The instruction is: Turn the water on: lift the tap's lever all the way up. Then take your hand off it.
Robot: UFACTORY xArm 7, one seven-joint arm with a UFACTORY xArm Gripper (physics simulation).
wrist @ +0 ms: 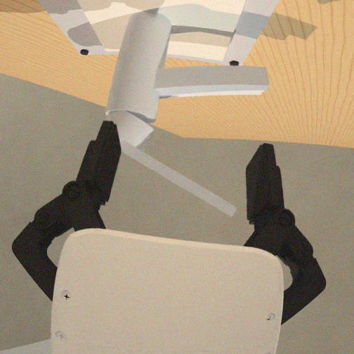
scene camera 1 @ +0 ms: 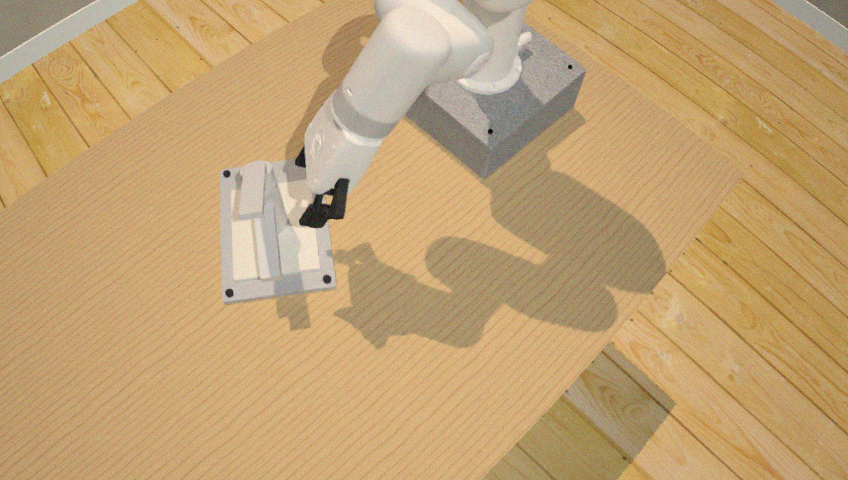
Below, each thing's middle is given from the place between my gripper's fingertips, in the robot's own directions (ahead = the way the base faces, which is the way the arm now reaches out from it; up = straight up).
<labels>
Right now the tap lever (scene camera 1: 257, 176) is 50 mm ahead of my hand, 50 mm to the right of it and 10 mm above it. Also, from my hand: tap base plate (scene camera 1: 323, 279): 30 mm ahead, 80 mm to the right, 150 mm below.
</labels>
